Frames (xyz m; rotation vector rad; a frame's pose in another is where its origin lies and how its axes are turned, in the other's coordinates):
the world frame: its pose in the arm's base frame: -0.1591 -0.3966 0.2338 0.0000 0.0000 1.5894
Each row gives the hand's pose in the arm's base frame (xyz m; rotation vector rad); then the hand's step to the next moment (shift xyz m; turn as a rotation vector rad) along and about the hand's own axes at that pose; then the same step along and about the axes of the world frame.
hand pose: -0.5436 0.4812 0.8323 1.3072 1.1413 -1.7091
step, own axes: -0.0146 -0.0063 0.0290 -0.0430 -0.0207 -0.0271
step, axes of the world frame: -0.0241 0.0128 0.0187 0.0334 -0.0027 0.0435
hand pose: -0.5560 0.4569 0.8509 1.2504 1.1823 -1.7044
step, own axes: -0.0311 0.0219 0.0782 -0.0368 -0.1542 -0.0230
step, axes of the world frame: -0.0804 -0.0026 0.0331 0.0763 0.1205 0.0729
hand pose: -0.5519 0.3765 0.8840 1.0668 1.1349 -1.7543
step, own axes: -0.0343 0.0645 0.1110 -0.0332 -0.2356 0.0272
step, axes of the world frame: -0.1191 -0.0425 0.0408 0.0548 0.2077 0.1058
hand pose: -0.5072 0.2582 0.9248 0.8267 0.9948 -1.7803
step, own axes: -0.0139 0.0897 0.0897 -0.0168 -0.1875 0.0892
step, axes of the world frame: -0.0991 -0.0755 0.0274 -0.0196 0.1779 0.1065
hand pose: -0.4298 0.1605 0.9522 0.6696 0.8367 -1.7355
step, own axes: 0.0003 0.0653 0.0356 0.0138 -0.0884 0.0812
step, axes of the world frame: -0.0433 -0.0600 0.0071 -0.0526 0.0927 0.0569
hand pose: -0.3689 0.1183 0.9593 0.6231 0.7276 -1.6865
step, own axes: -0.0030 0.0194 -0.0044 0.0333 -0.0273 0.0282
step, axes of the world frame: 0.0016 -0.0197 -0.0035 -0.0372 0.0355 -0.0015
